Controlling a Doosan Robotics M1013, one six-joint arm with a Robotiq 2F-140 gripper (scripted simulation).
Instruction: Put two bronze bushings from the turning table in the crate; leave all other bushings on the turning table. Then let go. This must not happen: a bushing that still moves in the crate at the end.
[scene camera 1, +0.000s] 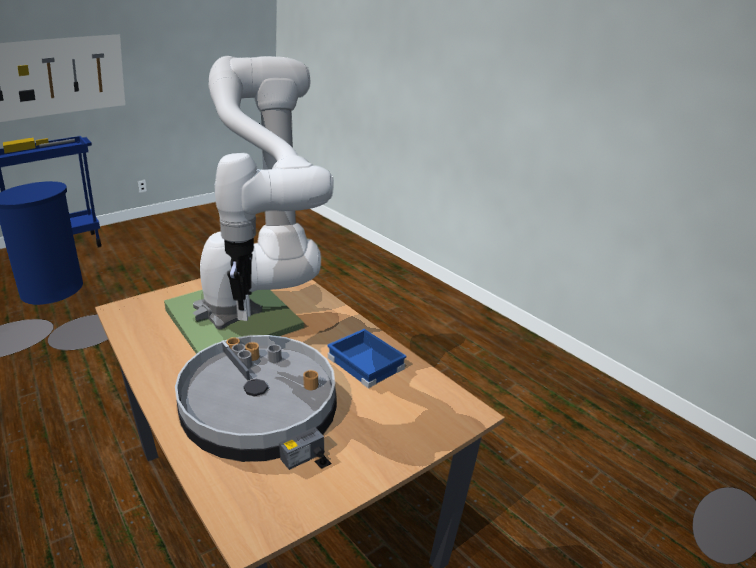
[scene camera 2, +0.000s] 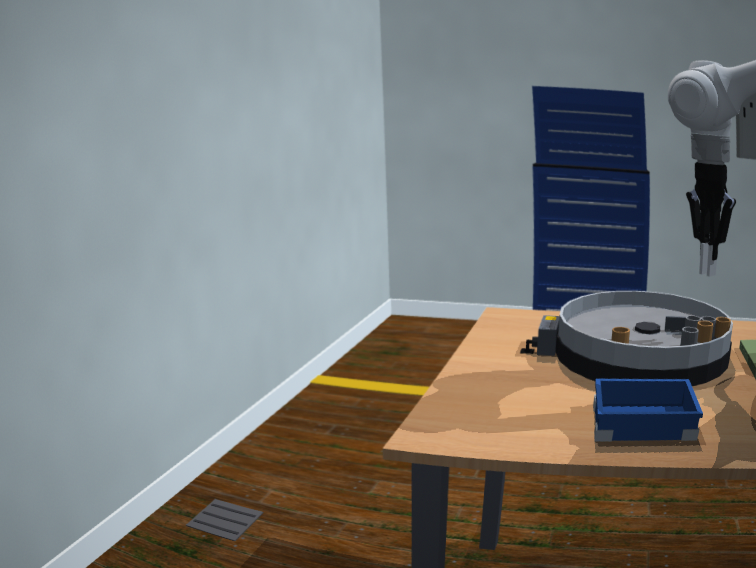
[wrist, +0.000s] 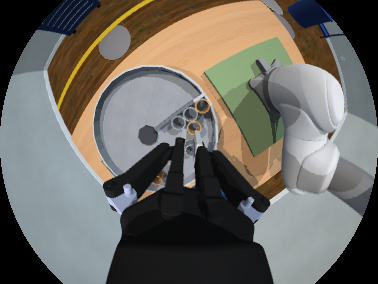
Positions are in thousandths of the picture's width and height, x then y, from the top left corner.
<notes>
I see my gripper (scene camera 2: 936, 483) and a blue crate (scene camera 2: 822, 696).
My gripper is seen too in scene camera 1 (scene camera 1: 323, 559) and in the wrist view (wrist: 501, 481). The blue crate shows as well in scene camera 1 (scene camera 1: 486, 617).
</notes>
